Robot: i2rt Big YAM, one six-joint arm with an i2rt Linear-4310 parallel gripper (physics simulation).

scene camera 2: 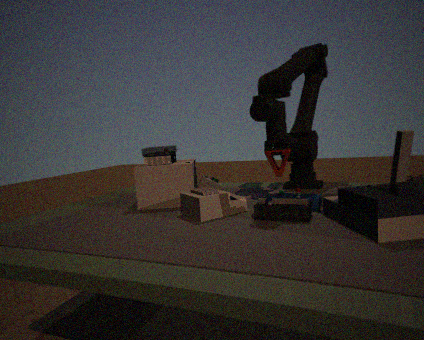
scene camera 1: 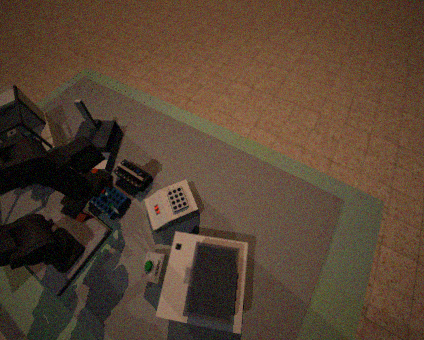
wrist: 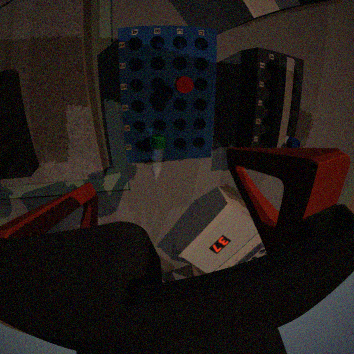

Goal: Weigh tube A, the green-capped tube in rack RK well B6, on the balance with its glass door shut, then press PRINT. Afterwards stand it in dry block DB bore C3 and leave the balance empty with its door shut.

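Pixels of known places: gripper, fingertip midpoint: (scene camera 2: 279, 174) (scene camera 1: 102, 201) (wrist: 158, 173); arm's base, link origin: (scene camera 2: 303, 187) (scene camera 1: 63, 249) (wrist: 1, 127).
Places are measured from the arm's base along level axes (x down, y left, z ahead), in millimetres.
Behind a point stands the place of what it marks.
Blue rack RK (scene camera 1: 123, 198) {x -12, y -47, z 227 mm} (scene camera 2: 316, 201) {x -7, y 67, z 238 mm} (wrist: 171, 114) {x -10, y -11, z 198 mm} stands below the gripper. The green-capped tube (wrist: 158, 142) {x -24, y -33, z 185 mm} (scene camera 1: 114, 209) {x -19, y -55, z 183 mm} is at the rack's near edge in the wrist view, its pale body showing beyond the edge. A red cap (wrist: 184, 84) {x -35, y 17, z 205 mm} is in the same rack. My gripper (wrist: 158, 173) {x -71, y -38, z 182 mm} (scene camera 2: 278, 172) {x -71, y -38, z 182 mm} (scene camera 1: 88, 194) is open and empty, above the rack. Dry block DB (scene camera 1: 165, 206) {x -42, y -198, z 281 mm} (scene camera 2: 210, 207) {x -13, y -179, z 363 mm} (wrist: 222, 239) {x -29, y -168, z 263 mm}, pale with a bore grid and a red display, stands beside the rack. The balance's framed case (scene camera 1: 31, 105) {x -123, y 489, z 288 mm} shows partly at the far left; its door state is unclear.
A black rack (scene camera 1: 133, 177) {x -16, y -23, z 302 mm} (scene camera 2: 282, 211) {x -5, y 1, z 342 mm} (wrist: 242, 100) {x 12, y 2, z 280 mm} stands beside the blue rack, with a blue cap (wrist: 293, 142) {x -37, y -30, z 322 mm} at its end. A dark device with an upright post (scene camera 1: 87, 112) {x -134, y 227, z 380 mm} (scene camera 2: 401, 157) {x -131, y 235, z 384 mm} is close by. A large pale box (scene camera 1: 175, 287) {x -116, y -368, z 140 mm} (scene camera 2: 165, 186) {x -50, y -372, z 274 mm} and a green-knobbed unit (scene camera 1: 156, 267) {x -54, y -290, z 138 mm} stand past DB.
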